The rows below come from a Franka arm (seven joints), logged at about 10 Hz.
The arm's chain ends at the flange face. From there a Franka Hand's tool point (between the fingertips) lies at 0.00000 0.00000 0.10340 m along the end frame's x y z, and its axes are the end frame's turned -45 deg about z.
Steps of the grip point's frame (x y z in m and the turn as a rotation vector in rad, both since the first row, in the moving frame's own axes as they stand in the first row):
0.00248 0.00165 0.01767 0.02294 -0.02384 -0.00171
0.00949 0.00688 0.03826 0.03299 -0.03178 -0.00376
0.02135 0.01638 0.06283 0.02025 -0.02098 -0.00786
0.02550 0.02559 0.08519 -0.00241 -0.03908 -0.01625
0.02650 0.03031 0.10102 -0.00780 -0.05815 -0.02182
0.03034 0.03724 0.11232 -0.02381 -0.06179 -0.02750
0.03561 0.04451 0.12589 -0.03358 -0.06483 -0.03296
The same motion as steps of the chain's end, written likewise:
0.00634 -0.00066 0.01773 -0.00064 -0.03308 -0.00171
0.01631 -0.00177 0.03837 0.00086 -0.04580 -0.00376
0.02969 -0.00358 0.06287 -0.00052 -0.02915 -0.00786
0.03878 -0.00299 0.08527 -0.02934 -0.02593 -0.01625
0.04380 -0.00216 0.10120 -0.04663 -0.03560 -0.02182
0.05047 -0.00141 0.11255 -0.06053 -0.02686 -0.02750
0.05882 -0.00093 0.12617 -0.06959 -0.02210 -0.03296

